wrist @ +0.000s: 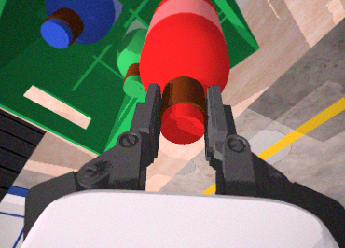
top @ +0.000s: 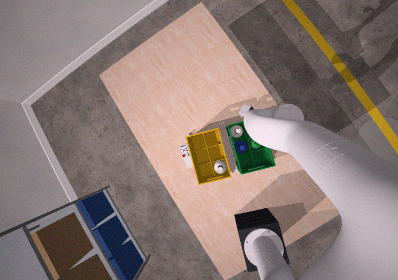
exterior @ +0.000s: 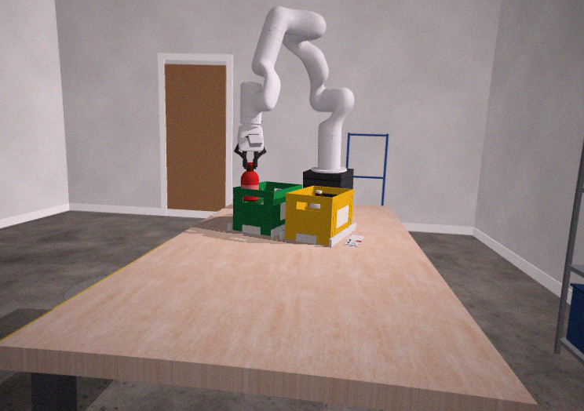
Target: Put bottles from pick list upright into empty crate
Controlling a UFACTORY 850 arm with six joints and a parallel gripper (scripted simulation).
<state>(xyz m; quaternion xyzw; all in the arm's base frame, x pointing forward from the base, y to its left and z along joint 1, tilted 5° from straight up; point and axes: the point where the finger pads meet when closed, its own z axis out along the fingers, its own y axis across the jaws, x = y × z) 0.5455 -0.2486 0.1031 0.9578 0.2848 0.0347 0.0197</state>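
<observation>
My hand is 7 cm above the red-label bottle. The rest, counted from my hand: blue-label bottle: 18 cm below, 11 cm to the left, 7 cm behind; then green bottle: 18 cm below, 8 cm behind, 2 cm to the left; then green crate: 19 cm below, 7 cm behind, 6 cm to the left.
</observation>
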